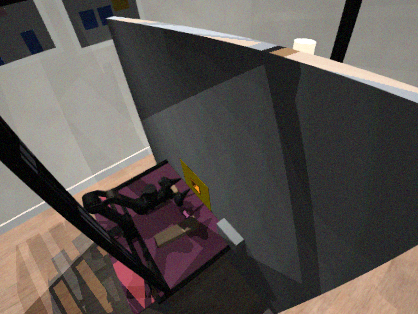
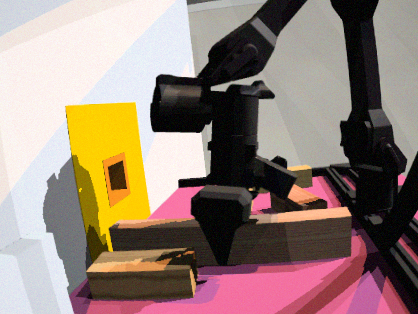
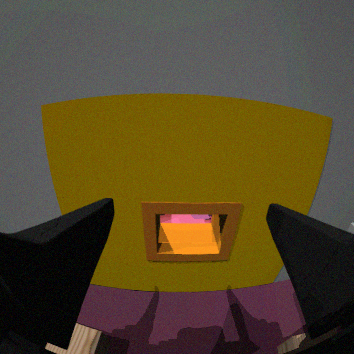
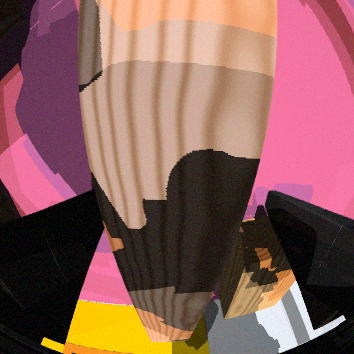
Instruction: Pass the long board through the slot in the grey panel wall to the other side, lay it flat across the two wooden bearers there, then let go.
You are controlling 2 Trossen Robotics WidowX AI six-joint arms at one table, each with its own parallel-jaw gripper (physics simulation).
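Pixels of known places: left gripper, between the fingertips: [image 1: 185, 183] [image 3: 194, 210]; right gripper, between the fingertips: [image 2: 228, 251] [image 4: 191, 197]; left arm's base, origin of its link: [image 1: 131, 234]; right arm's base, origin of its link: [image 2: 378, 206].
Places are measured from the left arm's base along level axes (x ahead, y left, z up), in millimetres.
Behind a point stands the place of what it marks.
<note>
The long wooden board [image 2: 301, 237] @(x 770, y -137, z 14 mm) [image 4: 175, 116] lies on the pink mat [image 2: 270, 290] @(x 729, y -210, z -19 mm) on the right arm's side of the grey panel wall [image 1: 239, 140] @(x 432, y -349, z 637 mm), standing on its long edge. My right gripper [image 2: 239, 230] [image 4: 191, 197] @(x 673, y -127, z -3 mm) is open, with one finger on each side of the board. One wooden bearer [image 2: 142, 274] @(x 589, y -227, z 14 mm) lies in front of the board's left end. Another bearer [image 2: 298, 199] [image 4: 260, 274] lies behind it. The orange-framed slot [image 2: 106, 176] @(x 485, y -63, z 100 mm) [image 3: 191, 207] @(x 431, y -20, z 121 mm) [image 1: 196, 187] @(x 439, y -12, z 63 mm) sits in a yellow plate [image 2: 99, 134] @(x 484, y -64, z 167 mm) [image 3: 175, 147] @(x 431, y -5, z 174 mm). My left gripper [image 1: 176, 190] [image 3: 194, 210] @(x 377, y -15, z 155 mm) is open and empty, facing the slot.
A small wooden block [image 2: 302, 175] @(x 806, y 252, z 11 mm) stands at the mat's back edge by a black frame [image 2: 342, 180] @(x 893, y 207, z 1 mm). On the left arm's side a flat wooden block [image 1: 171, 233] @(x 182, y -143, z 19 mm) lies on the purple mat [image 1: 186, 261] @(x 167, y -298, z -19 mm), with a light grey block [image 1: 229, 231] @(x 405, y -343, z 81 mm) at the wall's foot.
</note>
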